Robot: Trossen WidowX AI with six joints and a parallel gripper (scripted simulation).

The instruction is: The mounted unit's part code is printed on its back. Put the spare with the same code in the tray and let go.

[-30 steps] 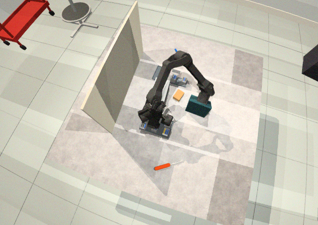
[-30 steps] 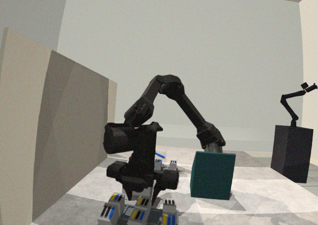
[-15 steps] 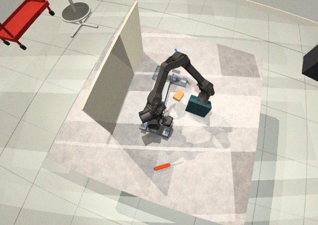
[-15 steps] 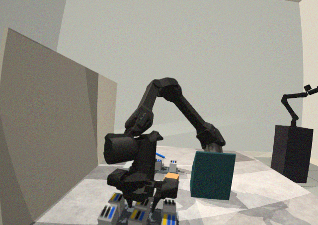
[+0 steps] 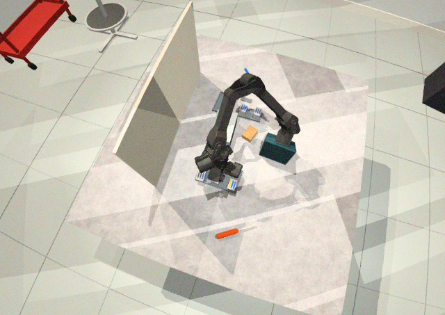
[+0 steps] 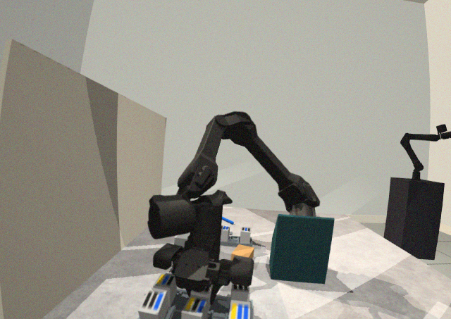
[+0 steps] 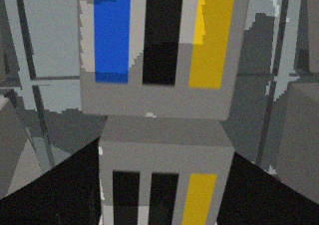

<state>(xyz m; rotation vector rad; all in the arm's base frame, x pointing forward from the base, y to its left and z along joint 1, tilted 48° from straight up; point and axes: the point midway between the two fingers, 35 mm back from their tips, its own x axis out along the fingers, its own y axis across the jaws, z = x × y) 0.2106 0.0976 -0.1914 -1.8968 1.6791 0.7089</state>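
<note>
Now: the flat grey-blue tray 340 mm to the right of my gripper tip, 150 mm ahead of it and 10 mm below it. Round my gripper tip: tall beige panel (310 mm ahead, 210 mm above, 130 mm to the right); grey mounted unit (170 mm to the right, 80 mm ahead, 30 mm above); orange block (230 mm to the right, 40 mm behind).
</note>
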